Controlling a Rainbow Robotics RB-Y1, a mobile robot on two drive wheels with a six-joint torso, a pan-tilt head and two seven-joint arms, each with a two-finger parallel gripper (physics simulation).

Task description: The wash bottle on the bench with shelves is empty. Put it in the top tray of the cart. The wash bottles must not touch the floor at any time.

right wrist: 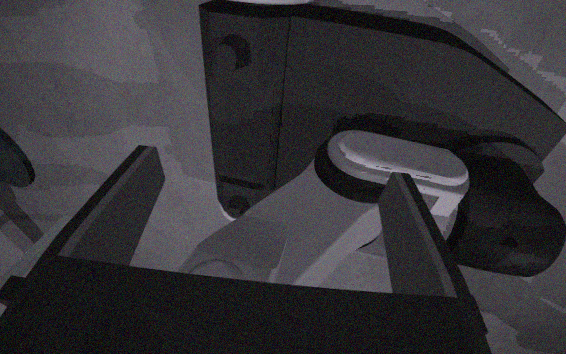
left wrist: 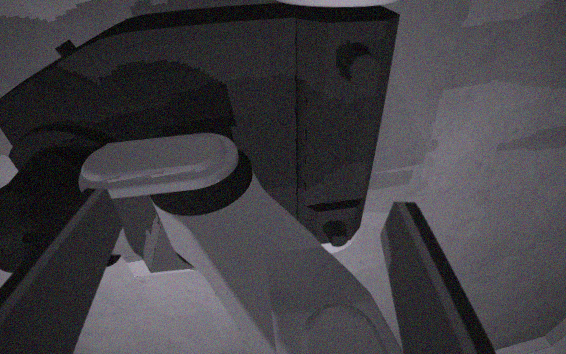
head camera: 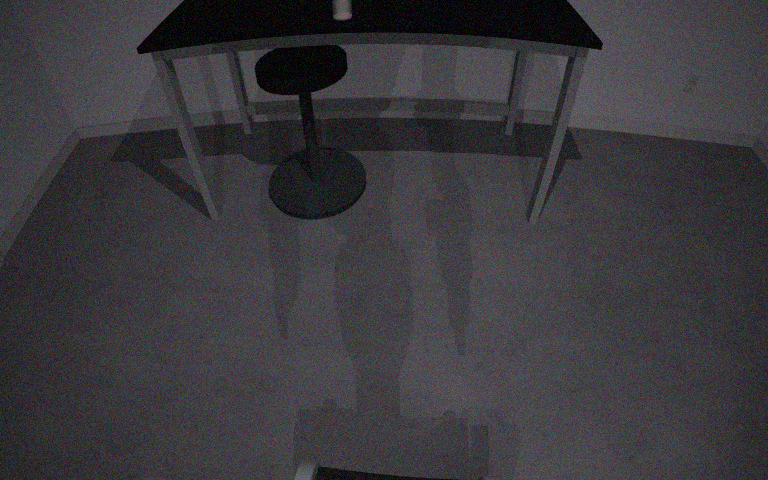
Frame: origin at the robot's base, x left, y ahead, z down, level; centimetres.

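Seen in the pictures: left gripper, between the fingertips: [left wrist: 250,213]; right gripper, between the fingertips: [right wrist: 272,174].
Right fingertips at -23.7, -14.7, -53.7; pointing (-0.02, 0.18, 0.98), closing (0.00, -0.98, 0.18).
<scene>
A point is followed by its place in that frame, as x, y, z.
The lower part of the pale wash bottle [head camera: 342,9] {28.0, 115.8, -95.3} shows at the top edge of the head camera view, upright near the front edge of the black bench top [head camera: 453,19] {-5.6, 120.5, -91.4}. My left gripper [left wrist: 250,213] {23.6, -15.2, -53.7} is open, its two fingers wide apart with nothing between them. My right gripper [right wrist: 272,174] {-23.7, -14.7, -53.7} is open and empty, its fingers also wide apart. Both grippers hang beside my own base, away from the bottle; neither shows in the head camera view. The bench's shelves and the cart do not show in the head camera view.
A round black stool [head camera: 301,69] stands at the bench's front left, its round base [head camera: 317,183] on the floor [head camera: 566,339] {-58.4, 63.9, -0.1}. The bench legs [head camera: 184,135] {92.6, 108.7, -50.0} [head camera: 557,135] {-48.0, 120.5, -50.1} stand to either side. A wall rises behind the bench. The robot's shadow falls across the floor.
</scene>
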